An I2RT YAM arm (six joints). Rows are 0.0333 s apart.
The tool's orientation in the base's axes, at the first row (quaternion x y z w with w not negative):
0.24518 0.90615 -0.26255 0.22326
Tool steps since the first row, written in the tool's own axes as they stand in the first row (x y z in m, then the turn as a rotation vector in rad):
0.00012 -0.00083 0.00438 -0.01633 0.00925 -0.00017
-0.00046 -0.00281 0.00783 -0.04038 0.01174 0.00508
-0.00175 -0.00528 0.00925 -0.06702 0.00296 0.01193
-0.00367 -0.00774 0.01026 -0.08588 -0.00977 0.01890
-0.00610 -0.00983 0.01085 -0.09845 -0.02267 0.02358
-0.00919 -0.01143 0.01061 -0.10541 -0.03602 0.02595
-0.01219 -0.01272 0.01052 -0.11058 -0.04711 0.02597
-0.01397 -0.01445 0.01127 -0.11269 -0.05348 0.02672
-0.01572 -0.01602 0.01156 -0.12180 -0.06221 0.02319
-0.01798 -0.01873 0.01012 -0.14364 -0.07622 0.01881
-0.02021 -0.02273 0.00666 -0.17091 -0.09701 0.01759
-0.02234 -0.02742 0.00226 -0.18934 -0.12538 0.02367
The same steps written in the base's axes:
0.00065 -0.00314 -0.00310 0.01789 0.00162 0.00545
0.00094 -0.00682 -0.00470 0.03949 -0.00747 0.01336
0.00095 -0.00990 -0.00418 0.05723 -0.02671 0.02557
0.00135 -0.01295 -0.00303 0.06672 -0.04640 0.03497
0.00223 -0.01564 -0.00142 0.07057 -0.06282 0.04284
0.00368 -0.01770 0.00100 0.06916 -0.07639 0.04963
0.00527 -0.01958 0.00314 0.06697 -0.08632 0.05644
0.00589 -0.02189 0.00415 0.06525 -0.09218 0.05932
0.00646 -0.02379 0.00544 0.06648 -0.09957 0.07007
0.00630 -0.02570 0.00874 0.07444 -0.11454 0.09019
0.00484 -0.02737 0.01403 0.08370 -0.13817 0.11328
0.00265 -0.02897 0.02024 0.08382 -0.16881 0.12887

